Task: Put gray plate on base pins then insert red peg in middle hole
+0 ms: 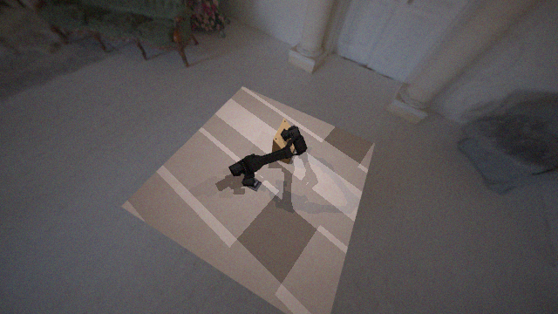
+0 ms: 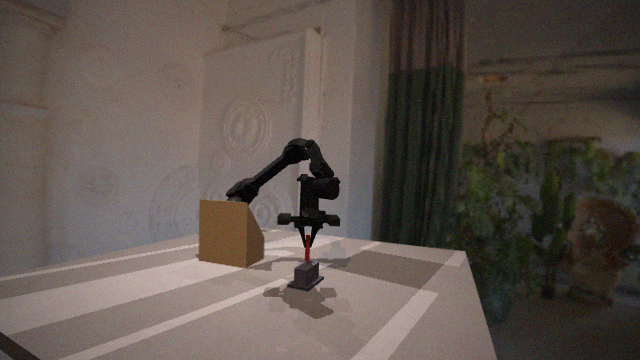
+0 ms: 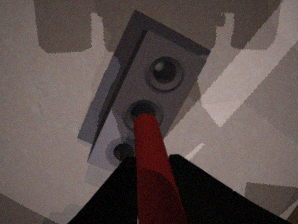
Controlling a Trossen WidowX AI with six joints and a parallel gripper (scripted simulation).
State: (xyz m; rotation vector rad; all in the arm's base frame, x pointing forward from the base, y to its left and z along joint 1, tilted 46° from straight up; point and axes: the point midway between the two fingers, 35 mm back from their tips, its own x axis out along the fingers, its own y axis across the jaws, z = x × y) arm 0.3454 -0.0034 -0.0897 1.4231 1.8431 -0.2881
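Right now the red peg is right at my gripper tip. From my gripper tip the other things lie so: gray plate 70 mm below; base 100 mm below.
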